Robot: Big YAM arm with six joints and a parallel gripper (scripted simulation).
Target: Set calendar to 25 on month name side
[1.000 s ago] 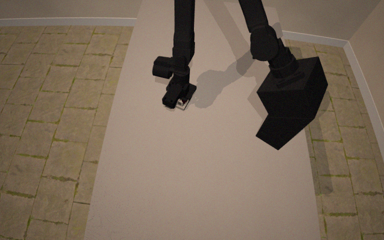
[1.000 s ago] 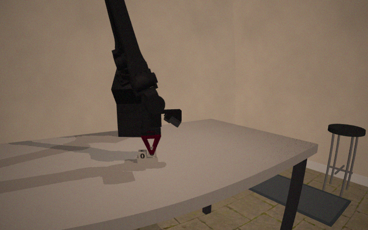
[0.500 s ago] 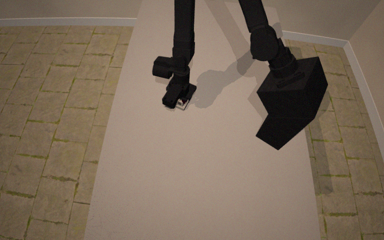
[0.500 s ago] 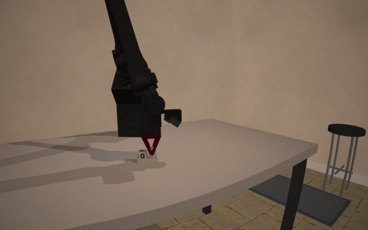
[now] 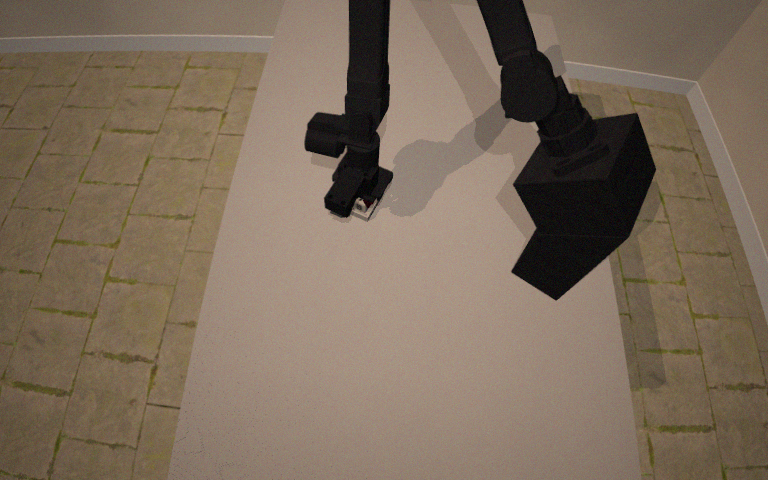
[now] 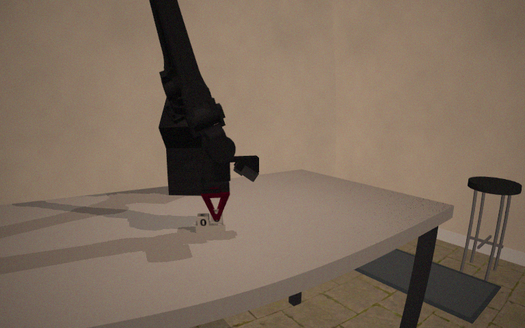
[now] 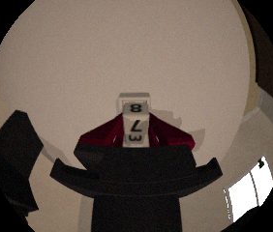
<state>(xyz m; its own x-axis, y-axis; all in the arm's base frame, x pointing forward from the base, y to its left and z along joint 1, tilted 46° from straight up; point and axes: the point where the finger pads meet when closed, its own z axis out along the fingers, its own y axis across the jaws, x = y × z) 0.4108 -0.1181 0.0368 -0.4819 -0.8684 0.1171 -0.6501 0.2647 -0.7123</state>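
The pale tray lies 3 cm below my hand, 1 cm to the right of it and 1 cm behind it.
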